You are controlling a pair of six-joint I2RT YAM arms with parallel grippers.
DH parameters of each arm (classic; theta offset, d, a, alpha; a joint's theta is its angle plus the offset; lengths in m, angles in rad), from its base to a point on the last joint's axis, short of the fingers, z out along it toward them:
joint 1: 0 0.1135 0.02 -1.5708
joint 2: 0 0 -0.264 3.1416
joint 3: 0.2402 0 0.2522 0
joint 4: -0.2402 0 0.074 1.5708
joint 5: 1.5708 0 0 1.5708
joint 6: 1.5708 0.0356 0 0
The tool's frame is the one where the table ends.
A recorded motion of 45 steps. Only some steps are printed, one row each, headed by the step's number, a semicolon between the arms.
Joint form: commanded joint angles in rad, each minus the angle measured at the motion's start. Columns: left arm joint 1, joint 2, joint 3, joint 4, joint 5, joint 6; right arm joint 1, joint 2, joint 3, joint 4, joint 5, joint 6.
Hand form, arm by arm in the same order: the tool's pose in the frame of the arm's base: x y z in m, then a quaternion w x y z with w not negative. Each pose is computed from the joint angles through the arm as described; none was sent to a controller.
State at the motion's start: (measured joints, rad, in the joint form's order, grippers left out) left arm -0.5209 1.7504 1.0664 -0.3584 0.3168 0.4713; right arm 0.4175 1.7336 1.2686 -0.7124 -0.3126 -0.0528
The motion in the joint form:
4: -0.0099 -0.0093 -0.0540 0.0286 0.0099 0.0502; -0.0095 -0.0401 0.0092 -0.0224 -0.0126 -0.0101
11: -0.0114 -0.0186 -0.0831 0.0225 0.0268 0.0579; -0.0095 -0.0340 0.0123 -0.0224 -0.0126 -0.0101
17: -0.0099 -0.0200 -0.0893 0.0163 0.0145 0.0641; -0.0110 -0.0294 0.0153 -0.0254 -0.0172 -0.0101
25: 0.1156 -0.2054 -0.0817 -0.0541 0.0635 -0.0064; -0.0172 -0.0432 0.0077 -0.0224 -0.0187 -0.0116
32: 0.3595 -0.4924 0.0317 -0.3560 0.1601 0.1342; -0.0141 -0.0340 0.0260 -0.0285 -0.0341 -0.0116
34: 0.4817 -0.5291 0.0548 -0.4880 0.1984 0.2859; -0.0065 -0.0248 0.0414 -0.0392 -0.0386 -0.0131
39: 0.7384 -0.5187 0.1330 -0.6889 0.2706 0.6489; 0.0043 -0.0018 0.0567 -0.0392 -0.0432 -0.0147
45: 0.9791 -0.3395 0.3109 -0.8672 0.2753 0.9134; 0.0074 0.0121 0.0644 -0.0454 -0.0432 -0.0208
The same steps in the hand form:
4: 0.2876 -0.1821 0.1614 0.24925 0.51499 0.80470 -0.15848; 0.3118 0.1472 0.2331 0.17562 -0.25797 0.93060 0.19131
11: 0.2807 -0.1793 0.1563 0.23701 0.51956 0.80388 -0.16630; 0.3129 0.1476 0.2320 0.17418 -0.25781 0.93095 0.19111
17: 0.2796 -0.1775 0.1546 0.23261 0.52060 0.80583 -0.15973; 0.3136 0.1476 0.2313 0.17167 -0.25723 0.93122 0.19285
25: 0.2823 -0.1355 0.2096 0.29451 0.44603 0.82750 -0.17193; 0.3123 0.1447 0.2338 0.17667 -0.25567 0.93058 0.19349
32: 0.2519 -0.0576 0.3039 0.37235 0.41647 0.81689 -0.14354; 0.3144 0.1473 0.2360 0.17628 -0.25854 0.92822 0.20122
34: 0.2398 -0.0270 0.3116 0.36322 0.42897 0.81793 -0.12266; 0.3152 0.1507 0.2371 0.17306 -0.26286 0.92710 0.20359
39: 0.2267 0.0299 0.3231 0.35671 0.46832 0.80477 -0.07600; 0.3180 0.1563 0.2340 0.16798 -0.26851 0.92587 0.20603
45: 0.2389 0.0957 0.3273 0.31930 0.46274 0.82509 -0.05606; 0.3195 0.1581 0.2313 0.16236 -0.27203 0.92609 0.20495

